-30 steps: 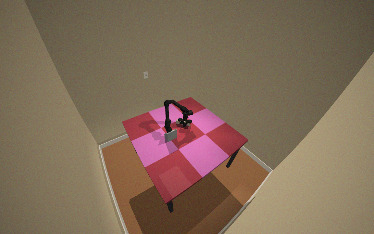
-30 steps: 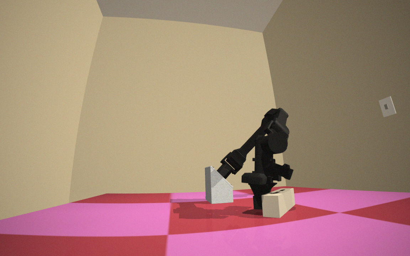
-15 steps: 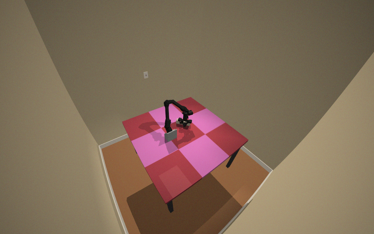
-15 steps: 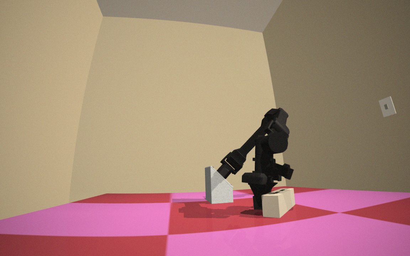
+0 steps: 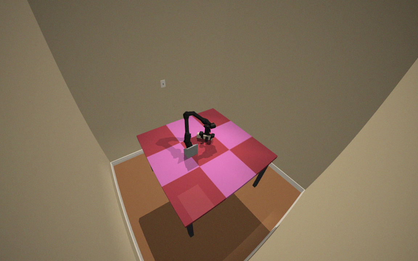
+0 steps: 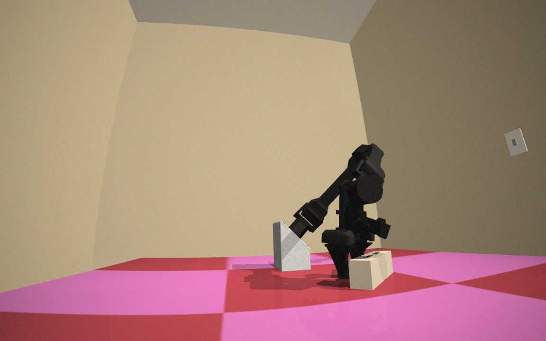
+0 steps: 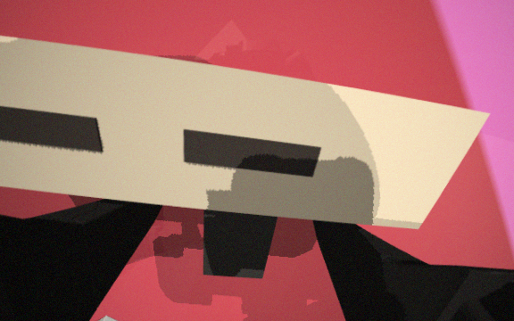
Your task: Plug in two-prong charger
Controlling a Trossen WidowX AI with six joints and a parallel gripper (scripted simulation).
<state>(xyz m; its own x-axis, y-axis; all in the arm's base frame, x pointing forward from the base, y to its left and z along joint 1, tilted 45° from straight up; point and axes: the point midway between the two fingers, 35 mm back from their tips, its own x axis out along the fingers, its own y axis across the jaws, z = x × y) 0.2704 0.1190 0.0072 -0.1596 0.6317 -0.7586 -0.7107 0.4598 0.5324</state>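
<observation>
The two-prong charger is 10 mm to the left of my gripper tip, 10 mm ahead of it and 10 mm above it.
</observation>
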